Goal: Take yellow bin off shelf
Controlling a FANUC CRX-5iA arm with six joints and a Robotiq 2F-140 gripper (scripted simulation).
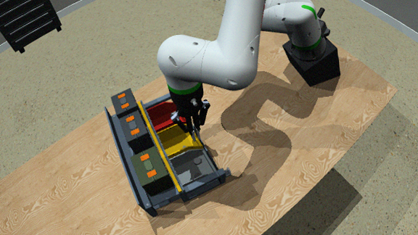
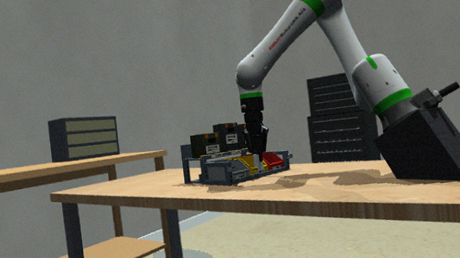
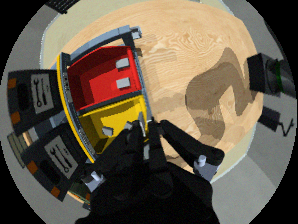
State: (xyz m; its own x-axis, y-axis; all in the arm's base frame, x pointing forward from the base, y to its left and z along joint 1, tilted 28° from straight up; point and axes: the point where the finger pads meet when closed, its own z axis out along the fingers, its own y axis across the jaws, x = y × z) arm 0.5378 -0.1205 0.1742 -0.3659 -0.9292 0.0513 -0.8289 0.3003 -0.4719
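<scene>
The yellow open bin lies 70 mm ahead of my hand, 30 mm to the right of it and 20 mm below it. Also, from my hand: red bin: 130 mm to the right, 30 mm ahead, 20 mm below; yellow rail: 120 mm ahead, 50 mm to the right, 50 mm above; grey bin: 120 mm ahead, 70 mm to the left, 20 mm below.
</scene>
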